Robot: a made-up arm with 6 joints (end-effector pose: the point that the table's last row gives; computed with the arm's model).
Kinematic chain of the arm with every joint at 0, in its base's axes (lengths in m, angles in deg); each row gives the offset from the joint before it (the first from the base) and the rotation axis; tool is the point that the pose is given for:
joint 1: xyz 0 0 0.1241 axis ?
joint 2: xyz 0 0.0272 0 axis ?
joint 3: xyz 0 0 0.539 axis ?
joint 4: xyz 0 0 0.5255 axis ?
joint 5: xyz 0 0 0 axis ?
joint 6: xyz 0 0 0.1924 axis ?
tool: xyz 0 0 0
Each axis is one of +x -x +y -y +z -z.
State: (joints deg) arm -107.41 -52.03 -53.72 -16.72 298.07 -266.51
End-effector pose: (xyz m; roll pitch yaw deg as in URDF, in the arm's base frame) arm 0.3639 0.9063 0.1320 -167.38 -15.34 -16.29
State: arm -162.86 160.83 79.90 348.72 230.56 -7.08
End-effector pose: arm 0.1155 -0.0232 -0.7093 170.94 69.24 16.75
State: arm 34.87 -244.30 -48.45 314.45 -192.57 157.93
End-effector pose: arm 0.6648 0.4600 -0.0061 141.99 48.89 -0.71
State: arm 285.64 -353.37 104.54 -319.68 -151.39 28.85
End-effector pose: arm 0.0820 -0.4133 0.5962 25.30 -43.34 -84.63
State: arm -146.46 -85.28 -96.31 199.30 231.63 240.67
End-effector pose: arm 0.5995 0.3050 -0.2414 -49.11 -23.57 -94.46
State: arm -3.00 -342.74 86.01 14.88 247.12 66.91
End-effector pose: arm 0.6361 -0.0517 0.7021 -2.63 -16.88 59.64
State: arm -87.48 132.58 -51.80 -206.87 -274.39 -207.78
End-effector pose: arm 0.1535 -0.8968 0.0149 -21.56 -16.84 -115.28
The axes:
joint 1: +z
joint 2: +y
joint 3: +y
joint 4: +z
joint 5: +y
joint 6: +z

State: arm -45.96 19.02 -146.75 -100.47 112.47 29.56
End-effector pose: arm -0.2188 0.0138 0.3315 74.74 -67.42 -7.80
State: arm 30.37 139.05 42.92 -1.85 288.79 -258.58
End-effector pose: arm 0.4276 0.2889 -0.8764 111.15 -10.73 118.12
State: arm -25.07 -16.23 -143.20 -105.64 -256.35 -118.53
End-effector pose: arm -0.3113 -0.0231 0.1744 78.91 47.94 -14.03
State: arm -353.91 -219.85 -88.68 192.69 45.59 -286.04
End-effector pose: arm 0.7742 0.0796 0.2264 -7.73 8.08 -92.06
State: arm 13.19 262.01 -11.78 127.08 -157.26 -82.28
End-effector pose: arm -0.8460 -0.2313 -0.0264 28.47 -52.82 137.60
